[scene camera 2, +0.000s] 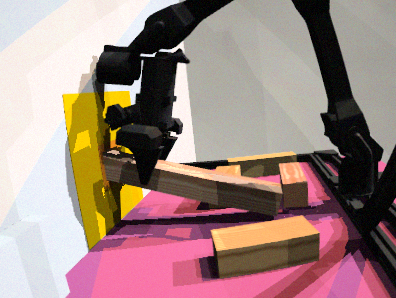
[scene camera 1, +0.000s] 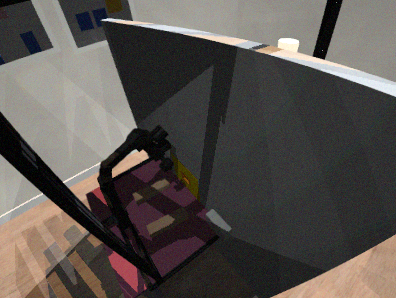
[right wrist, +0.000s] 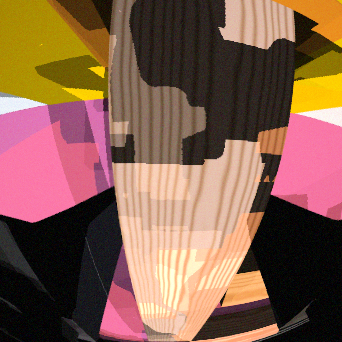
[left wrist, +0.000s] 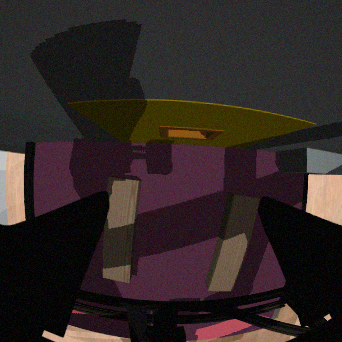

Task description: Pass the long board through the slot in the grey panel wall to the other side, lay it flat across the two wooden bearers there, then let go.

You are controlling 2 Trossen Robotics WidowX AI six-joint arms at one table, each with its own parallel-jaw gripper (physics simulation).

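Places are measured from the left arm's base along level axes (x back, y right, z up), in centimetres.
Pixels of known places: left gripper, fingertip midpoint: (left wrist: 187,202); right gripper, fingertip midpoint: (scene camera 2: 149,179) (right wrist: 185,190); left arm's base, origin of the base link: (scene camera 1: 124,224) (left wrist: 164,314); right arm's base, origin of the base link: (scene camera 2: 359,191).
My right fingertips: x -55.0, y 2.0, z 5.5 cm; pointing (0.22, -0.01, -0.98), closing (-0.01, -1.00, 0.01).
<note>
Ahead of a thing's pixels: the offset from my right fingertips to its middle. "*": to the spot under its first point. Level surfaces: height alone.
The long board {dx -5.7, dy +0.0, dz -0.3 cm} (scene camera 2: 220,185) (right wrist: 190,125) slopes, its left end higher at the slot in the yellow plate {* dx +6.7, dy +9.6, dz +10.4 cm} (scene camera 2: 80,130) (left wrist: 240,125). My right gripper (scene camera 2: 150,175) (right wrist: 185,190) is shut on the board near that end. On the other side, the slot {* dx +11.4, dy -0.2, dz +0.8 cm} (left wrist: 185,133) shows orange inside; no board end can be made out past it. Two wooden bearers {dx +31.2, dy -12.6, dz -5.5 cm} (left wrist: 122,215) {dx +33.8, dy +12.3, dz -5.5 cm} (left wrist: 232,250) lie apart on the mat {dz -7.4 cm} (left wrist: 175,210), and also show in scene camera 1 (scene camera 1: 152,190) (scene camera 1: 167,222). My left gripper (scene camera 1: 167,164) (left wrist: 187,202) is open and empty above them, near the wall.
The grey panel wall (scene camera 1: 280,150) (left wrist: 225,50) rises high beside the left arm. A pale block {* dx +13.6, dy +32.3, dz +2.6 cm} (scene camera 1: 219,220) sits at its foot. On the right arm's side, a wooden block {dx -18.9, dy +15.9, dz -5.5 cm} (scene camera 2: 265,247) lies in front of the board and another {dx -24.9, dy -10.6, dz -5.2 cm} (scene camera 2: 294,185) stands beyond its lower end.
</note>
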